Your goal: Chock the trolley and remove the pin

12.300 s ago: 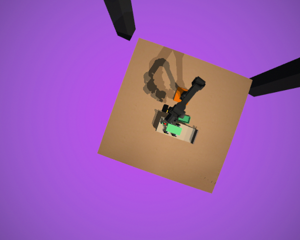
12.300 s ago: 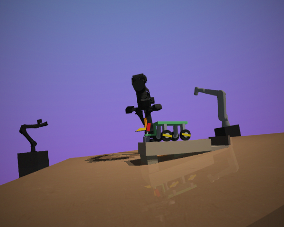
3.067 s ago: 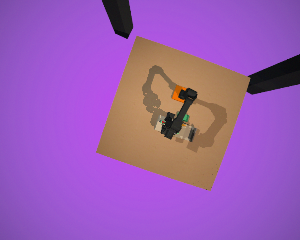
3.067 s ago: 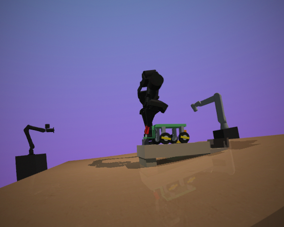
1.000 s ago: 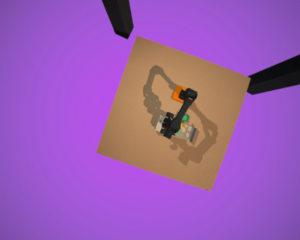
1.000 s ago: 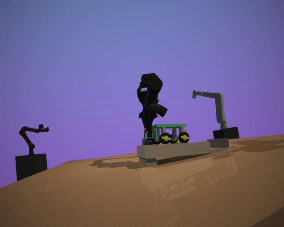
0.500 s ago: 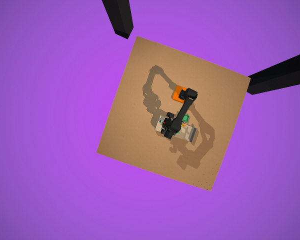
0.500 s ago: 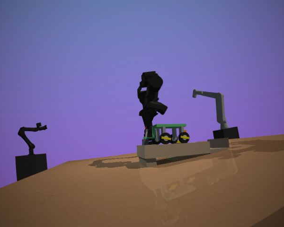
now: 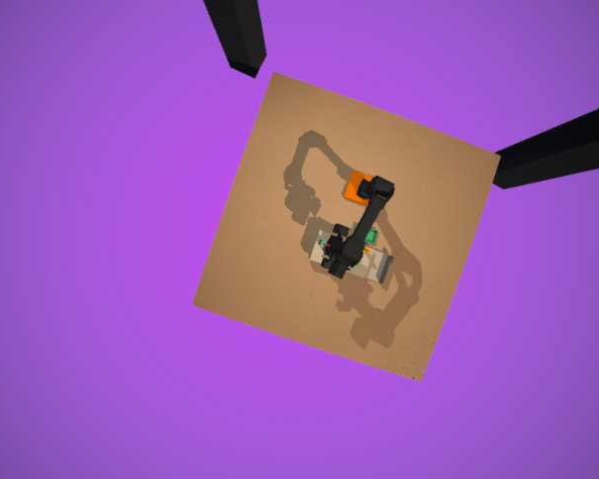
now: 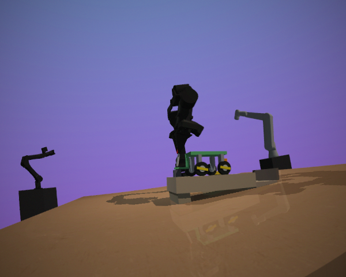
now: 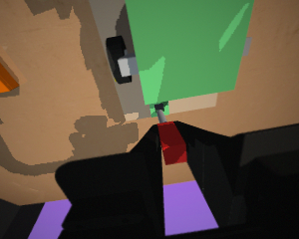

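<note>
The yellow chock is 60 mm behind my gripper tip, 170 mm to the left of it and 80 mm below it. Also, from my gripper tip: red-headed stop pin: right at my gripper tip; trolley: 10 mm ahead, 90 mm to the left, 50 mm below; dark end block: 20 mm behind, 350 mm to the left, 130 mm below.
</note>
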